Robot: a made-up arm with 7 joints.
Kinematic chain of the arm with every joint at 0, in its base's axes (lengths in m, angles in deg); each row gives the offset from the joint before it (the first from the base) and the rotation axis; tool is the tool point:
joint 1: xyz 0 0 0.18 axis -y
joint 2: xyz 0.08 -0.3 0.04 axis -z
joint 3: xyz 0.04 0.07 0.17 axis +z
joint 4: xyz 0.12 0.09 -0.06 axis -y
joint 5: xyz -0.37 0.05 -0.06 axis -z
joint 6: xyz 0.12 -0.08 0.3 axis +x
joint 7: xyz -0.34 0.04 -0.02 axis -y
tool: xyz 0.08 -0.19 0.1
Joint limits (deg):
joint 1: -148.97..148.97
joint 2: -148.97..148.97
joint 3: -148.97..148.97
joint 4: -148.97..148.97
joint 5: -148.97..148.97
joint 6: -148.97..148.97
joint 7: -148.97..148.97
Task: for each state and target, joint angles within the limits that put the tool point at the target. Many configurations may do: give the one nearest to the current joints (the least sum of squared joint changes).
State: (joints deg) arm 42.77 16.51 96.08 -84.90 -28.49 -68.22 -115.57
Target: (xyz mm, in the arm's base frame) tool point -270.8 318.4 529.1
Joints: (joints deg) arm 50.86 0.89 109.42 -101.27 -35.11 -72.87 -111.70
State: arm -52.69 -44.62 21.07 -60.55 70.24 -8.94 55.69
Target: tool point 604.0 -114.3 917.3
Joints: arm -52.58 -54.65 27.61 -60.00 61.03 -6.54 65.50
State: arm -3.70 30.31 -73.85 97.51 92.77 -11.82 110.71
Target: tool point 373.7 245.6 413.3
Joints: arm 29.86 7.74 -53.24 74.04 140.85 -25.93 102.49
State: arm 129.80 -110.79 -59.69 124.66 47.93 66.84 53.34
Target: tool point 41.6 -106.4 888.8
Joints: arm 127.38 -86.87 -82.92 136.48 38.90 60.72 55.93
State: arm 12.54 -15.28 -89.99 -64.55 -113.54 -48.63 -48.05
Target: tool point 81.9 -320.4 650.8
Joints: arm 22.64 -28.36 -85.64 -39.24 -101.63 -19.29 -69.21
